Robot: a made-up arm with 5 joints.
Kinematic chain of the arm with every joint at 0, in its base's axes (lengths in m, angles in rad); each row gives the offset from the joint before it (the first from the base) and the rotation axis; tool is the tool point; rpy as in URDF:
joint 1: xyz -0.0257 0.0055 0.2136 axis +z
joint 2: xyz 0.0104 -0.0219 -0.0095 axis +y
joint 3: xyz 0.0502 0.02 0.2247 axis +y
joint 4: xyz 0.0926 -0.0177 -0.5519 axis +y
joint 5: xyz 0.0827 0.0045 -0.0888 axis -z
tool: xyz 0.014 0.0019 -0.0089 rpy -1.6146 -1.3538 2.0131
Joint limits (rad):
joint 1: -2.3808..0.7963
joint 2: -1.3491..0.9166
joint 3: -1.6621..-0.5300
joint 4: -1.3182..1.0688
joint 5: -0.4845..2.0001
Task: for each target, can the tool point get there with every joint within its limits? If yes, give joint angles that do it. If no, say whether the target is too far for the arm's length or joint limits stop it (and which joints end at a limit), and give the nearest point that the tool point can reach.
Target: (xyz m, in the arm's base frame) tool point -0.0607 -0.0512 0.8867
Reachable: yes | joints -1.8059 -1.0251 -1.3110 -1.0300 0.5543
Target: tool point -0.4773 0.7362 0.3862
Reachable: no: joint limits stop it (at a limit: joint 2, joint 3, joint 4) | nearest point -0.2071 0.2990 0.8084 | short by 0.665 m
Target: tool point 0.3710 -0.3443 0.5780
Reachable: yes | joints -0.6990 -0.9158 -0.7354 0.4033 -0.0508
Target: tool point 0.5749 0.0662 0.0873
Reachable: yes | joints 0.1342 0.0148 -0.6680 -0.4481 0.5033
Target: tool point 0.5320 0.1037 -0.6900
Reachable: no: too far | nearest point 0.4172 0.0835 -0.3571 | short by 0.353 m
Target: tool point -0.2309 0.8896 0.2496
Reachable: no: joint limits stop it (at a limit: joint 1, joint 3, joint 4, joint 5) | nearest point 0.3243 0.3533 0.2501 | short by 0.772 m
